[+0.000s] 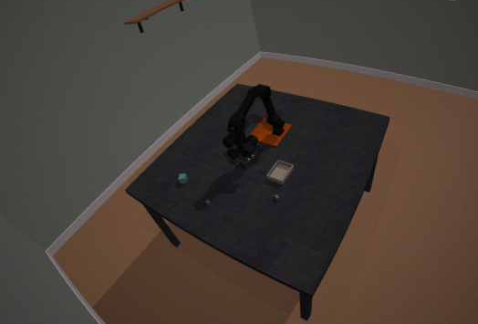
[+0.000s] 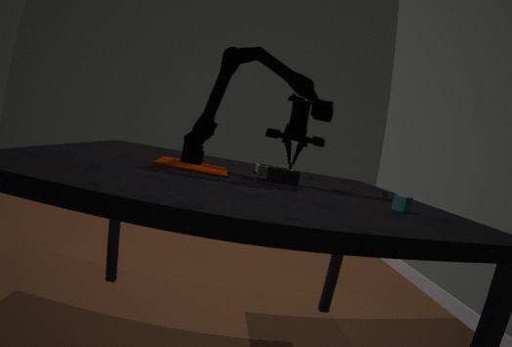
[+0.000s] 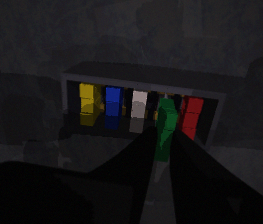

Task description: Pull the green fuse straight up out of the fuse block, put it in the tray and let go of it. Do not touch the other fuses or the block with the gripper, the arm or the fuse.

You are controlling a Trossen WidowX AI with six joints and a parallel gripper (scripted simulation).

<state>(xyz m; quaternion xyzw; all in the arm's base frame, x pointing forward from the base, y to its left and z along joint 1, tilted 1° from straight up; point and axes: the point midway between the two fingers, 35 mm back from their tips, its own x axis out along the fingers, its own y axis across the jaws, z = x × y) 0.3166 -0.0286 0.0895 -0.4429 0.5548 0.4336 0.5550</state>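
Right now my gripper tip is 20 mm past the white fuse and 40 mm above it. From my gripper tip the other things lie so: green fuse: 10 mm below; then red fuse: 20 mm ahead, 40 mm below; then blue fuse: 30 mm behind, 10 mm to the left, 40 mm below.
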